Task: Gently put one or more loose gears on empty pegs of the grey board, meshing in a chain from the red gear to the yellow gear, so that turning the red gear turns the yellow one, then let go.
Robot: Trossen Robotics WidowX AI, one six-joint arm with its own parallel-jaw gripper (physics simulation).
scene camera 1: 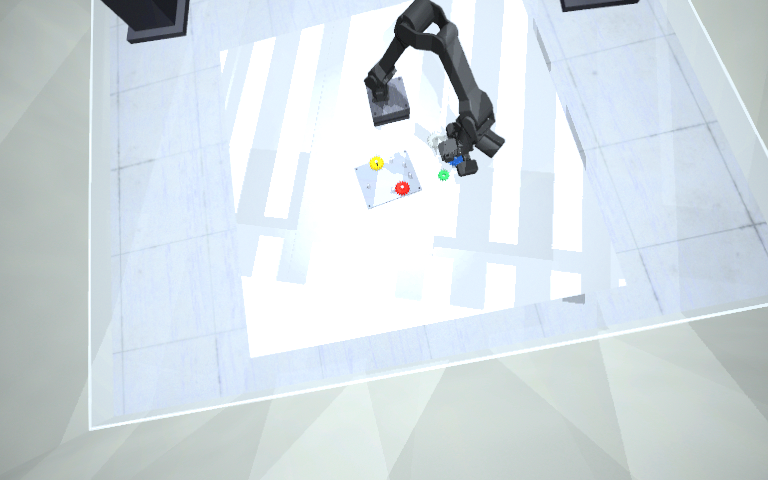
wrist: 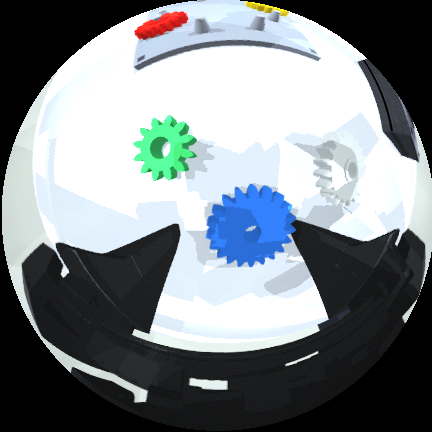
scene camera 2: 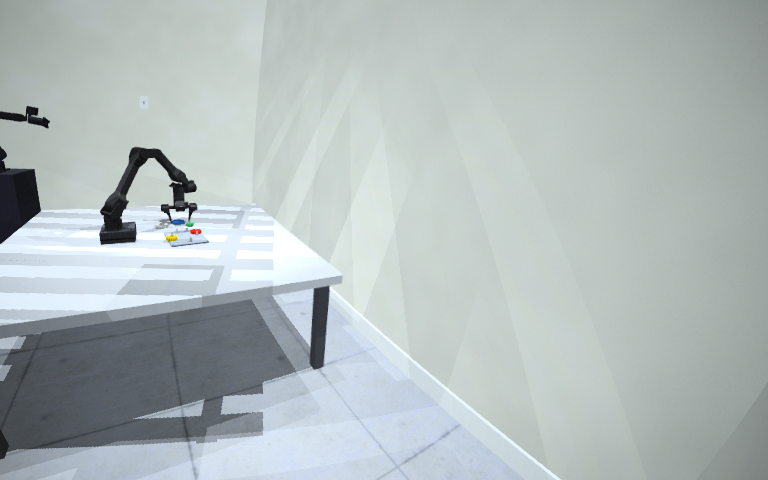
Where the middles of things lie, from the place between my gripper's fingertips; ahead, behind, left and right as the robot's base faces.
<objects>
The blue gear (wrist: 267, 210) lies 1 cm behind my hand. The rest, counted from my hand: green gear (wrist: 150, 146): 5 cm ahead, 5 cm to the right; then red gear (wrist: 151, 31): 9 cm ahead, 20 cm to the right, 1 cm above; then white gear (wrist: 341, 168): 9 cm behind, 6 cm to the right.
</objects>
